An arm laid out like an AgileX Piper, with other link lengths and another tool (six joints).
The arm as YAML. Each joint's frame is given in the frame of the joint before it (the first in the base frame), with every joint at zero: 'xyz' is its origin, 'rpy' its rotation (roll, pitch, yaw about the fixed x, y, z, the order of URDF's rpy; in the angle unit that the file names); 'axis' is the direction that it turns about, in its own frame. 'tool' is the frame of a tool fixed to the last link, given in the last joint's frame.
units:
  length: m
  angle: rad
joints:
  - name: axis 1
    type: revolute
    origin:
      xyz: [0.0, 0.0, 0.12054]
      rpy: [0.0, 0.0, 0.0]
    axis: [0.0, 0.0, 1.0]
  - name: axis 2
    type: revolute
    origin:
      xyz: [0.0, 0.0, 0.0]
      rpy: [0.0, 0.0, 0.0]
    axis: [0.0, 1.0, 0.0]
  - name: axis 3
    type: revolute
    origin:
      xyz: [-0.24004, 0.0, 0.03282]
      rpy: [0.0, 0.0, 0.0]
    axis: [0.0, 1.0, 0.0]
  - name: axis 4
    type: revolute
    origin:
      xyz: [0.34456, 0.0, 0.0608]
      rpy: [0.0, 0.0, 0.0]
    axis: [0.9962, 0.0, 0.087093]
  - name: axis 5
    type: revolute
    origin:
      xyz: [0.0, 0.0, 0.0]
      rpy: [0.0, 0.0, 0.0]
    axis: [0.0, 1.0, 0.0]
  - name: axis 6
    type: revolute
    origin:
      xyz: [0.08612, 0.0, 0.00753]
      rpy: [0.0, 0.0, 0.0]
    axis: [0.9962, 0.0, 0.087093]
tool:
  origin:
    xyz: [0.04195, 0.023, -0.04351]
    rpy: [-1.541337, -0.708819, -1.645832]
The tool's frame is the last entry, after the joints.
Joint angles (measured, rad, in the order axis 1, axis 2, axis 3, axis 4, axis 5, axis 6), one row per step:
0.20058, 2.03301, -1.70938, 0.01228, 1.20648, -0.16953
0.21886, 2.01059, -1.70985, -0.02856, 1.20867, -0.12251
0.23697, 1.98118, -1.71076, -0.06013, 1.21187, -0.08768
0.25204, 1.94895, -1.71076, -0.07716, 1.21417, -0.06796
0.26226, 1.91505, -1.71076, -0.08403, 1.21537, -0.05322
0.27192, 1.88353, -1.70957, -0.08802, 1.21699, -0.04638
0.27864, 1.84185, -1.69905, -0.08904, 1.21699, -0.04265
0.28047, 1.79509, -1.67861, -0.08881, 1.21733, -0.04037
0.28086, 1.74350, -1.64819, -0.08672, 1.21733, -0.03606
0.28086, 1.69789, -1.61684, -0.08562, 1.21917, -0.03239
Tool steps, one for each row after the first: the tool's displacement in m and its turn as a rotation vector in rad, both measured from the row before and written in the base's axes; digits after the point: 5 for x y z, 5 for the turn. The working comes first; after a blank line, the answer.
Tool pose at each row, in the base's axes (x y z in m, rotation vector in rad; the steps are taken from these numbers as rounded here):
0.43629, 0.10543, 0.13918, 3.02570, -0.76635, 0.13970
0.43485, 0.11030, 0.14894, 2.99509, -0.78829, 0.19058
0.43263, 0.11552, 0.16216, 2.97774, -0.80018, 0.24692
0.42968, 0.12036, 0.17646, 2.97569, -0.80393, 0.29900
0.42651, 0.12402, 0.19151, 2.98151, -0.81404, 0.34823
0.42275, 0.12721, 0.20507, 2.99007, -0.81404, 0.39061
0.41696, 0.12868, 0.21980, 3.00087, -0.81547, 0.43465
0.40959, 0.12754, 0.23305, -2.98478, 0.81495, -0.46706
0.40039, 0.12557, 0.24448, -2.96575, 0.81892, -0.49059
0.39138, 0.12331, 0.25256, -2.95384, 0.82335, -0.50417

-0.00144, 0.00487, 0.00976, -0.02821, -0.02753, -0.01920
-0.00222, 0.00522, 0.01322, -0.01824, -0.03355, -0.01015
-0.00295, 0.00484, 0.01430, -0.00513, -0.03344, -0.00158
-0.00317, 0.00366, 0.01505, 0.00514, -0.03361, -0.00329
-0.00376, 0.00319, 0.01356, 0.00553, -0.02882, 0.00333
-0.00579, 0.00147, 0.01473, 0.00857, -0.03028, 0.00323
-0.00737, -0.00114, 0.01325, 0.00811, -0.02490, -0.00037
-0.00920, -0.00197, 0.01143, 0.00934, -0.01971, -0.00370
-0.00901, -0.00226, 0.00808, 0.00579, -0.01157, -0.00359

